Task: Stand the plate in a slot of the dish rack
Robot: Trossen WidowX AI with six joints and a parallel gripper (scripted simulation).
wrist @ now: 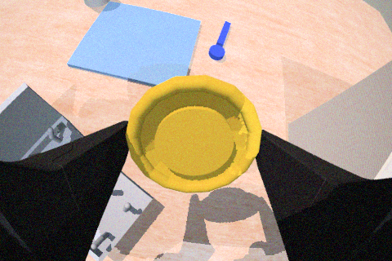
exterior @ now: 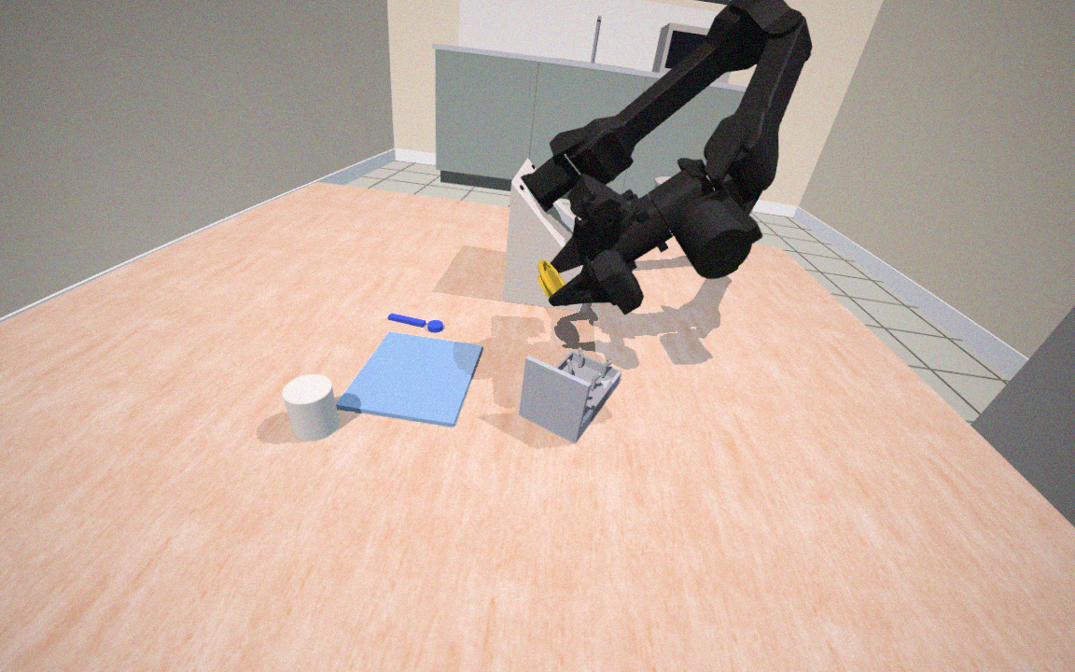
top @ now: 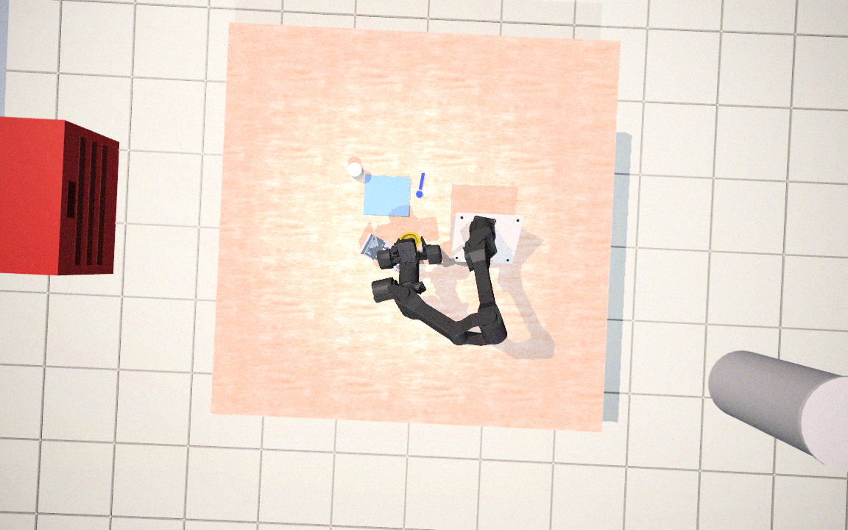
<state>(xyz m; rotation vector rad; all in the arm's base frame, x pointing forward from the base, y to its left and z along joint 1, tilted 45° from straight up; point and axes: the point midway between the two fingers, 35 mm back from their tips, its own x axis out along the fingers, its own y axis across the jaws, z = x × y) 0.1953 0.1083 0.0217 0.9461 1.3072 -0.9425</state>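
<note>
Right now my gripper tip is 80 mm short of the grey dish rack, 80 mm above it and 60 mm to the right of it. From my gripper tip the other things lie so: plate (10 mm to the left); then blue mat (130 mm to the right, 100 mm below, 100 mm ahead); then blue spoon (180 mm to the right, 100 mm below).
</note>
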